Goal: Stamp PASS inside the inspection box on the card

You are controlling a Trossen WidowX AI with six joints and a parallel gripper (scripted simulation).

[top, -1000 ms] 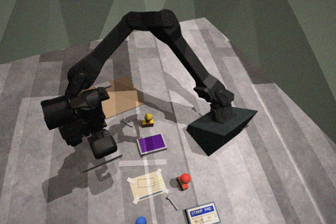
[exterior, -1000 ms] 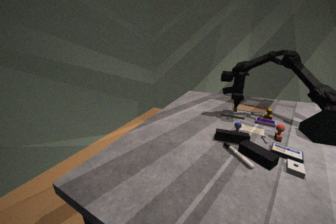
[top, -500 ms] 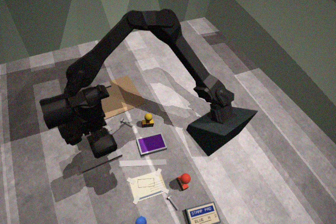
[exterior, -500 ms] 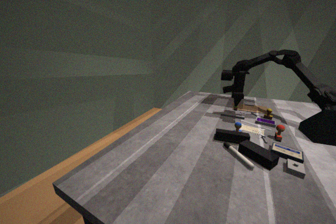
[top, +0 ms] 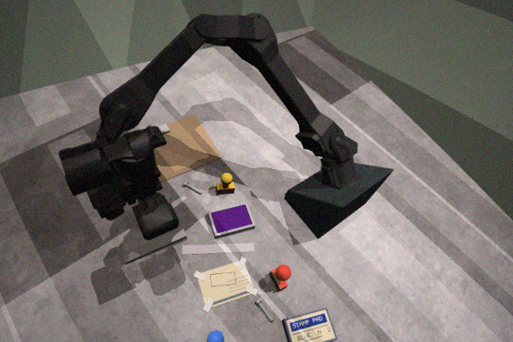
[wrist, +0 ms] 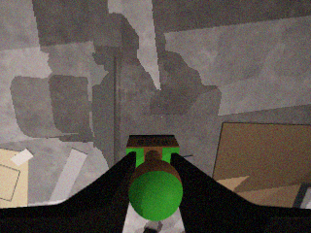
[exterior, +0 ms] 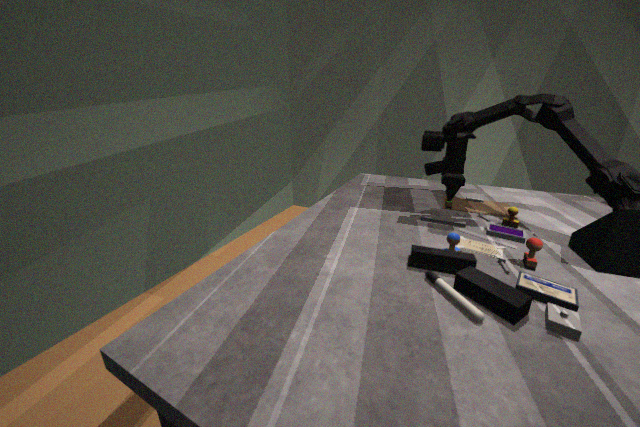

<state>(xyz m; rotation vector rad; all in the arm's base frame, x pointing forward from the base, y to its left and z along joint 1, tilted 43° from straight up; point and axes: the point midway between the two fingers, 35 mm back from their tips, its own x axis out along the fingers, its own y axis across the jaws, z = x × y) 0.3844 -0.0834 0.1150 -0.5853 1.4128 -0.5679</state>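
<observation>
Right now my gripper tip is 15 cm past the purple ink pad, 8 cm to the right of it and 6 cm above it. From my gripper tip the other things lie so: thin dark rod 6 cm below, 5 cm to the left, 1 cm ahead; then green stamp right at my gripper tip; then yellow stamp 18 cm behind, 4 cm below.
</observation>
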